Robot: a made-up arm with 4 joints. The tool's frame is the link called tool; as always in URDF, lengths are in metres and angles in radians. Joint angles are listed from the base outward. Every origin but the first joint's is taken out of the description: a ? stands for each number. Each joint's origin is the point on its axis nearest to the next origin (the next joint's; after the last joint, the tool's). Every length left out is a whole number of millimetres.
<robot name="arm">
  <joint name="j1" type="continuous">
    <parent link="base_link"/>
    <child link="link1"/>
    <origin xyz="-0.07 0.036 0.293" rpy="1.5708 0 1.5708"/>
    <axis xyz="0 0 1"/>
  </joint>
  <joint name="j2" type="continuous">
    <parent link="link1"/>
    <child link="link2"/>
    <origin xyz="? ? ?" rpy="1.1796 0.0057 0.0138"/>
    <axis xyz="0 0 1"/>
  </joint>
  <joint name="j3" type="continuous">
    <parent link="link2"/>
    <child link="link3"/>
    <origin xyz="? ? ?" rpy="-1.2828 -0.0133 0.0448"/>
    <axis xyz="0 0 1"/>
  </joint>
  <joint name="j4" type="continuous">
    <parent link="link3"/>
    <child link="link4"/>
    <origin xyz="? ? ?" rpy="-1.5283 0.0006 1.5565"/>
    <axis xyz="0 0 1"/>
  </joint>
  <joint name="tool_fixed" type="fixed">
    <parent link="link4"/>
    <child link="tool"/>
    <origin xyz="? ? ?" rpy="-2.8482 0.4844 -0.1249"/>
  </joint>
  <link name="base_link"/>
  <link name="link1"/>
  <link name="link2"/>
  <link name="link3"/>
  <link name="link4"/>
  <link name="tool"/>
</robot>
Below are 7 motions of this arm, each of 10 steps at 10 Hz.
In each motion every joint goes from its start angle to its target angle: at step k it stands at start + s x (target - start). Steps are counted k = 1, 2, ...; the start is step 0. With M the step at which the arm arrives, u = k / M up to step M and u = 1 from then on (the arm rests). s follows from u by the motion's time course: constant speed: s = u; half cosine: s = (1 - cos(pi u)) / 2; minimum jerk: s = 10 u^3 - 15 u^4 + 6 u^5.
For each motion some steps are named. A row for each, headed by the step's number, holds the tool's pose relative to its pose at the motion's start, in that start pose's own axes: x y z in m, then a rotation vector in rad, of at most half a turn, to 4 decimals.
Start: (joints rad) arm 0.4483 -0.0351 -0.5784 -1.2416
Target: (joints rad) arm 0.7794 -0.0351 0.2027 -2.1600
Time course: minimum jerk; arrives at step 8
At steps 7, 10:
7: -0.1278 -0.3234 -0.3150 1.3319 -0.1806 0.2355
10: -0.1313 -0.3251 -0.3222 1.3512 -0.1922 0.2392

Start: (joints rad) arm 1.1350 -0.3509 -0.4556 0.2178
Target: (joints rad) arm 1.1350 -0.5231 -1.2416 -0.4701
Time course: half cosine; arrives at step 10
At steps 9, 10:
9: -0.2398 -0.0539 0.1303 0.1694 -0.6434 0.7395
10: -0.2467 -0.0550 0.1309 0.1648 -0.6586 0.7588

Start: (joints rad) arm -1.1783 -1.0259 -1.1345 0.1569
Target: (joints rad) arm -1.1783 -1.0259 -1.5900 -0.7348
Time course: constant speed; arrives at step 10
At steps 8, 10:
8: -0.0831 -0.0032 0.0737 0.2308 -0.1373 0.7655
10: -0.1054 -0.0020 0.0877 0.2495 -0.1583 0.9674

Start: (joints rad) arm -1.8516 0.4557 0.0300 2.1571
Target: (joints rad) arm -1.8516 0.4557 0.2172 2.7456
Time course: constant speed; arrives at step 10
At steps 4, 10:
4: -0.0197 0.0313 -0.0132 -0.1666 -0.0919 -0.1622
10: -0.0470 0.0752 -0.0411 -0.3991 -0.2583 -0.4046

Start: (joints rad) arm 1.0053 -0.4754 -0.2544 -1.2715
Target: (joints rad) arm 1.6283 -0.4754 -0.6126 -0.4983
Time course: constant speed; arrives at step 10
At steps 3, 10:
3: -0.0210 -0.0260 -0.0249 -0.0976 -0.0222 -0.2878
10: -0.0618 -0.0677 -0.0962 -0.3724 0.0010 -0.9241

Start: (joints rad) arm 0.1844 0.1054 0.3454 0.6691
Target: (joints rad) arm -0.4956 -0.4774 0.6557 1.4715
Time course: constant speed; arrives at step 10
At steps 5, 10:
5: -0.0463 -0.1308 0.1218 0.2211 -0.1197 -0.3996
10: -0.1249 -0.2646 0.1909 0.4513 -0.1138 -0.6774

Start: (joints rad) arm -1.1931 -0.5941 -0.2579 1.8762
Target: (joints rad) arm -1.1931 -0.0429 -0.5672 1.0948
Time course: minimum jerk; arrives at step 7
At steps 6, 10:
6: -0.1563 -0.1337 0.0205 0.4869 -0.2387 0.9518
10: -0.1592 -0.1371 0.0199 0.4946 -0.2439 0.9775

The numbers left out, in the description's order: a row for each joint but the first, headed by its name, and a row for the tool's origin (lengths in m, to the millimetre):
j2: 0.056 0.106 0
j3: 0.03 0.073 0
j4: 0.352 0.14 0
tool: -0.038 0.03 0

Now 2 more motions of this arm.
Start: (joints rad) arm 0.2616 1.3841 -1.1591 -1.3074
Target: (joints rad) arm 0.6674 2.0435 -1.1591 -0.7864
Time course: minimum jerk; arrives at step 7
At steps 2, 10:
2: 0.0175 -0.0105 -0.0217 0.0610 0.0053 0.0197
10: 0.1189 0.0268 -0.1386 0.3385 0.0881 0.2009

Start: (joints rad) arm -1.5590 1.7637 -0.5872 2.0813
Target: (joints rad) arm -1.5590 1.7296 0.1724 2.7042
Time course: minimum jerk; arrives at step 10
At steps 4, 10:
4: -0.0452 0.0737 -0.0485 -0.2888 -0.1238 -0.0539
10: -0.1499 0.1657 -0.2086 -0.8304 -0.5248 -0.1318

